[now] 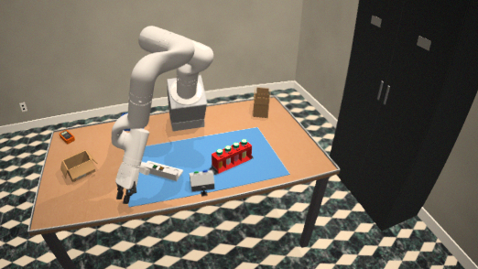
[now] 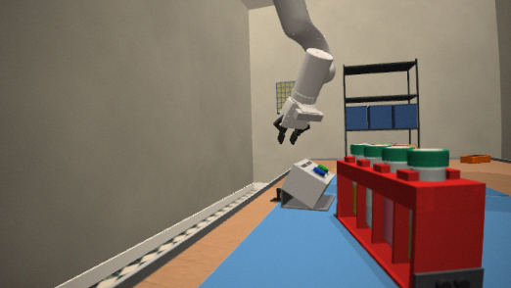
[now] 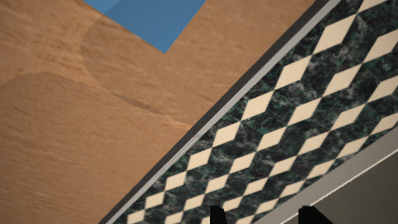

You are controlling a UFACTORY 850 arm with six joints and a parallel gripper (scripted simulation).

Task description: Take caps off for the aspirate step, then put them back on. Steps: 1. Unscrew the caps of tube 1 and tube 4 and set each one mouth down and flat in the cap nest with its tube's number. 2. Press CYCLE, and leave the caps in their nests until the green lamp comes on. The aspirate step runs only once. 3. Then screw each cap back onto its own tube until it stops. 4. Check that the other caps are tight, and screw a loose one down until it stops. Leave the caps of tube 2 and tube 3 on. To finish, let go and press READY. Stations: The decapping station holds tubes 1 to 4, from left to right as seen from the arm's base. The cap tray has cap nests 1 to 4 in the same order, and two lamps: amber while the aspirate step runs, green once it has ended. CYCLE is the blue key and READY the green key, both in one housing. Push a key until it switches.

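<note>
Now: hand 33 cm past the green cap, 63 cm to the right of it and 1 cm above it. Also, from my hand: green ready key 18 cm behind, 35 cm to the left, 6 cm below; then key housing 17 cm behind, 38 cm to the left, 7 cm below; then blue cycle key 18 cm behind, 40 cm to the left, 6 cm below.
</note>
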